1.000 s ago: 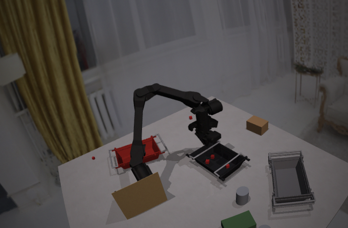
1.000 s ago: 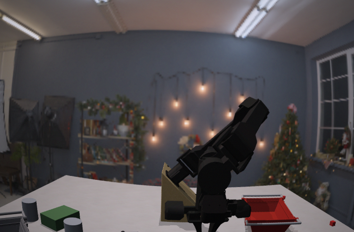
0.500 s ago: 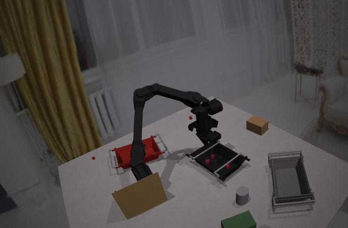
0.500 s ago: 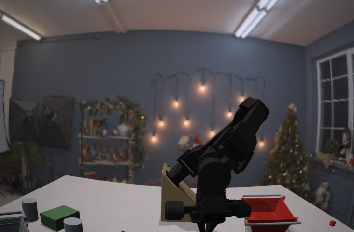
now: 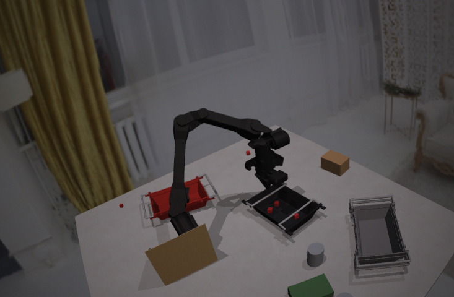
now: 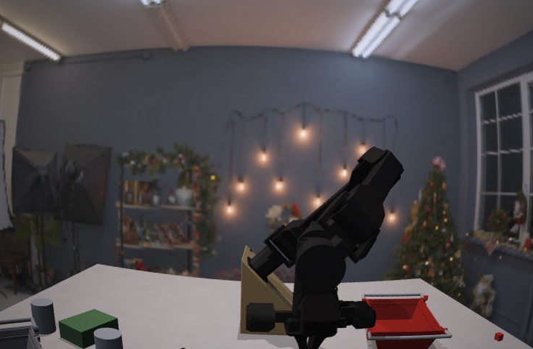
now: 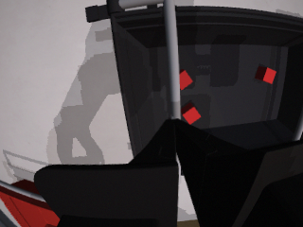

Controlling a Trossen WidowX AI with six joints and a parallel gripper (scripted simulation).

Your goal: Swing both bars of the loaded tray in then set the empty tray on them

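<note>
Now: the red tray 29 cm to the left of my gripper tip, 26 cm behind it and 4 cm below it. From my gripper tip the other things lie so: tan box (38 cm ahead, 6 cm below, 5 cm to the right); then green block (44 cm to the right, 21 cm behind, 7 cm below).
</note>
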